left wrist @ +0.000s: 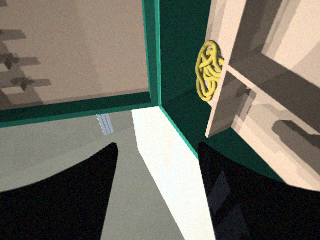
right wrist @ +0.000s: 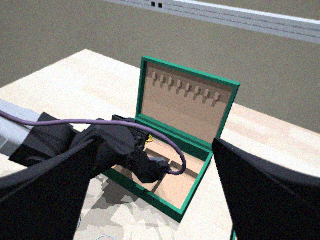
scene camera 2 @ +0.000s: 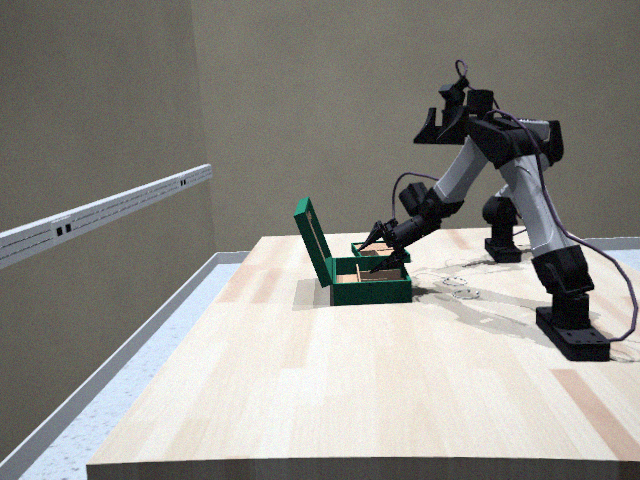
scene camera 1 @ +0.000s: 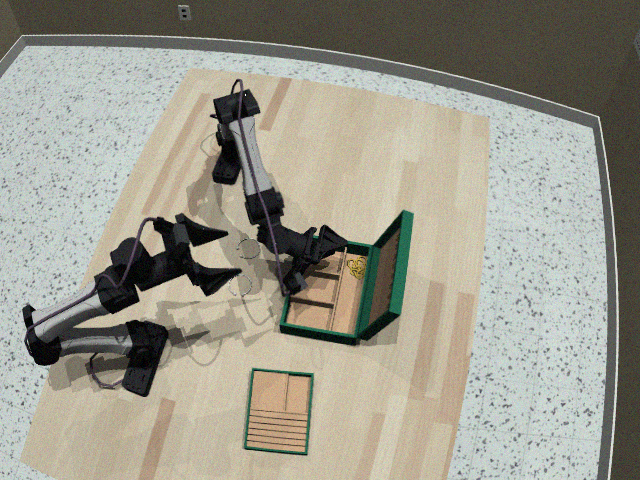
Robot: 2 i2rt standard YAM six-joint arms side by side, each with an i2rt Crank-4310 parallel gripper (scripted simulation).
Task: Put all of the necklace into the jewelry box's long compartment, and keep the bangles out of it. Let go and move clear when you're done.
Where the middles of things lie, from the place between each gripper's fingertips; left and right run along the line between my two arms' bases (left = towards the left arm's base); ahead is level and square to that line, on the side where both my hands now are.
Labels:
The green jewelry box (scene camera 2: 339, 271) lies 8 cm to the right of my left hand (scene camera 1: 341, 247), 3 cm ahead of it and 2 cm above it. From my left hand the other things lie so: green-rimmed tray (scene camera 1: 271, 391): 43 cm to the right, 9 cm below, 2 cm behind.
My right hand (scene camera 1: 234, 251) is 20 cm short of the green jewelry box, 15 cm to the right of it and 25 cm above it. The rest, counted from my right hand: green-rimmed tray: 14 cm ahead, 21 cm to the right, 36 cm below.

